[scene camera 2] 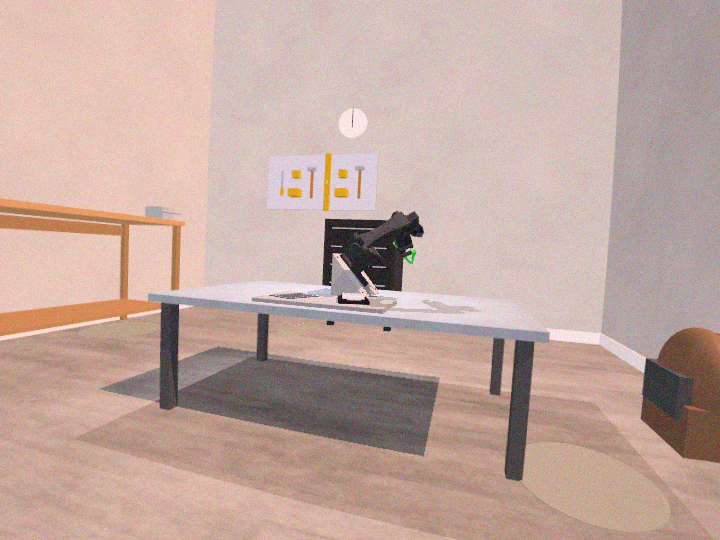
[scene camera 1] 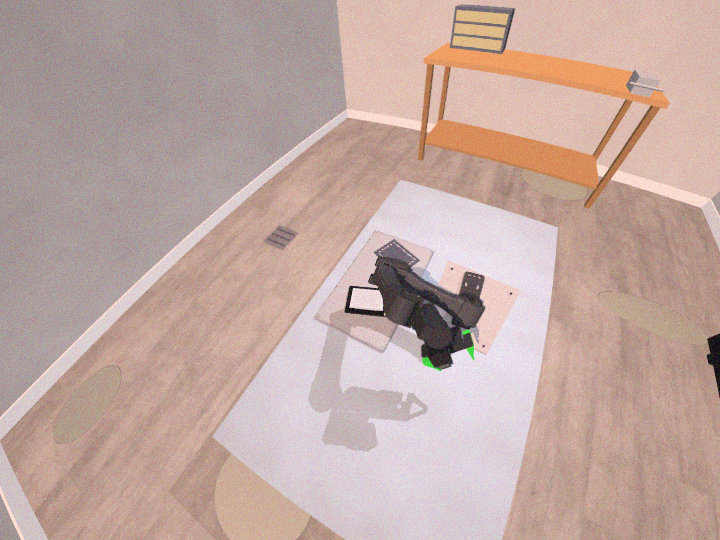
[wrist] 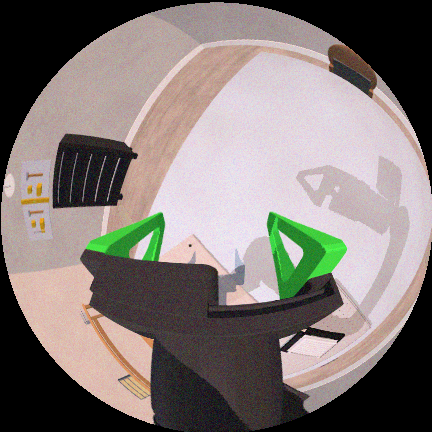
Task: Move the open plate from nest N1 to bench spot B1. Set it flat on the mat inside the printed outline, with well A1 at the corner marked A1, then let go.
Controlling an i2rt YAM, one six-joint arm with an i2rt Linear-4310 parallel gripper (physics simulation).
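Frame: origin at the arm's base, x left, y back, z up, level; centimetres.
Where they show: gripper, fingertip midpoint: (scene camera 2: 407, 258) (scene camera 1: 457, 364) (wrist: 215, 217); arm's base, origin of the base link: (scene camera 2: 353, 270) (scene camera 1: 467, 300).
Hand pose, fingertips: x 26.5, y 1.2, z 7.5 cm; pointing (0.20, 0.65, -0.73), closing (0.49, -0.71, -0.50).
Note:
Things, the pixels of their top centre, and the offset from my fingertips. "pt": a spot on its surface instead. Level surfaces: height alone.
- open plate, middle of its top: (wrist: 312, 348) (scene camera 1: 367, 298) (scene camera 2: 353, 294) dx -17.6, dy -36.4, dz -15.7 cm
- black frame-like nest, middle of its top: (wrist: 312, 346) (scene camera 1: 367, 299) (scene camera 2: 353, 296) dx -17.6, dy -36.4, dz -16.5 cm
- pale board, surface spot: (scene camera 1: 372, 335) pt dx -5.3, dy -28.6, dz -18.3 cm
- dark grey mat, its level: dz -18.1 cm
- white table, its level: dz -19.6 cm
The open plate (scene camera 1: 364, 299) (wrist: 314, 345) is a white gridded rectangle lying flat in a black frame-like nest (scene camera 1: 356, 312) on a pale board (scene camera 1: 372, 335). The arm covers its right edge in scene camera 1. A dark grey mat (scene camera 1: 395, 252) (scene camera 2: 289, 295) with a dashed white outline lies farther back on the same board; the corner mark A1 is too small to read. My gripper (scene camera 1: 454, 361) (scene camera 2: 404, 253) (wrist: 215, 217) has green fingers standing wide open and empty. It hangs high above the white table, beyond the arm and well away from the plate.
The dark arm (scene camera 1: 401, 290) (scene camera 2: 372, 241) passes over the pale board beside the plate. A second, pinkish board (scene camera 1: 500, 302) with dark holes lies under the arm's base end. All stands on the white table (scene camera 1: 465, 465) (scene camera 2: 482, 325). An orange bench (scene camera 1: 540, 66) stands behind.

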